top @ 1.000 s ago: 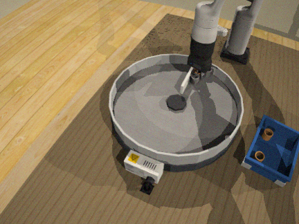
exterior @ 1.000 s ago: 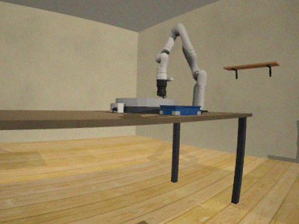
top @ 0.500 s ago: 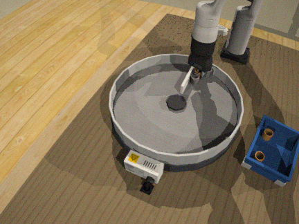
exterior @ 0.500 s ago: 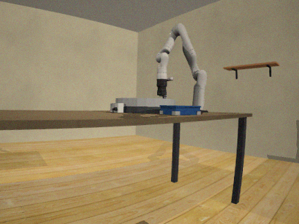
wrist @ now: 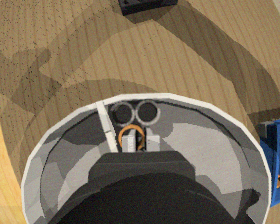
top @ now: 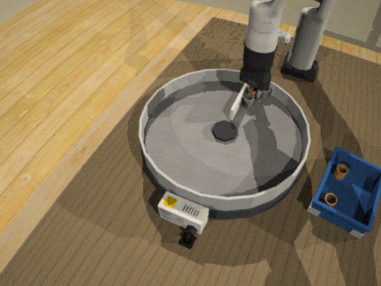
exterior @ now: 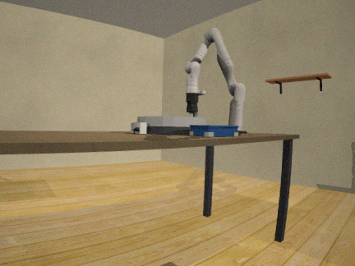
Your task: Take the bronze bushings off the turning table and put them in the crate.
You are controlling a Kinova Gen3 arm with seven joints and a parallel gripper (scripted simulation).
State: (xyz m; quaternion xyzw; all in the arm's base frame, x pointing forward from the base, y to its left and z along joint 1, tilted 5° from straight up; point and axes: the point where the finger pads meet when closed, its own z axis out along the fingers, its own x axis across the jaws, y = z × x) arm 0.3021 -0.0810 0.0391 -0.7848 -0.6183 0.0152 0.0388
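Right now the blue crate is 17 cm ahead of my hand, 31 cm to the left of it and 6 cm below it. From my hand the other things lie so: turning table: 15 cm ahead, 3 cm to the right, 3 cm below.
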